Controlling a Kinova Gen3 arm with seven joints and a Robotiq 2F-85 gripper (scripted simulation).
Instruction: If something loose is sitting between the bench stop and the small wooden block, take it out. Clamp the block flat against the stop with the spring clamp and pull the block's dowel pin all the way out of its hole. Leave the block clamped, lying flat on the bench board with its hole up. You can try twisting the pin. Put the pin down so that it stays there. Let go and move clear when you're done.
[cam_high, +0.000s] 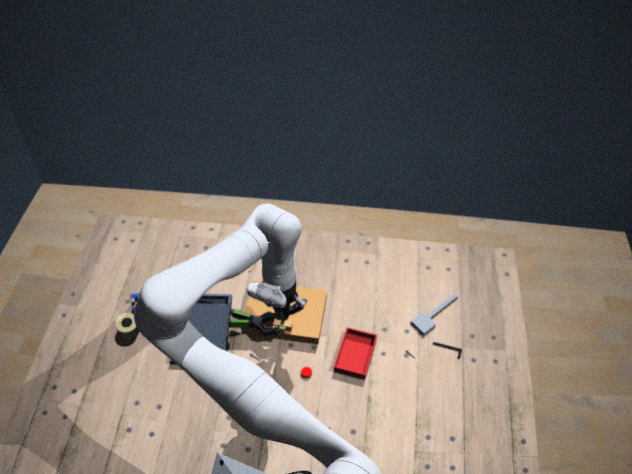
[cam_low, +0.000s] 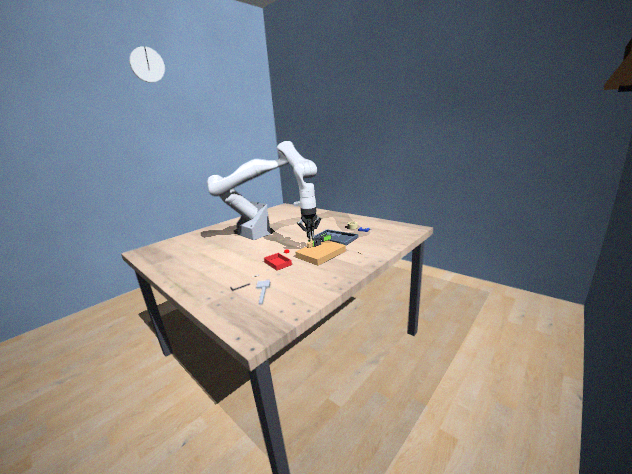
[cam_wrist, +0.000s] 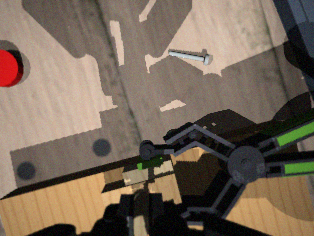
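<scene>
Right now my hand is 2 cm above the dowel pin. Also, from my hand: bench board 5 cm ahead, 1 cm to the left, 7 cm below; wooden block 5 cm below; red disc 10 cm behind, 8 cm to the right, 9 cm below.
</scene>
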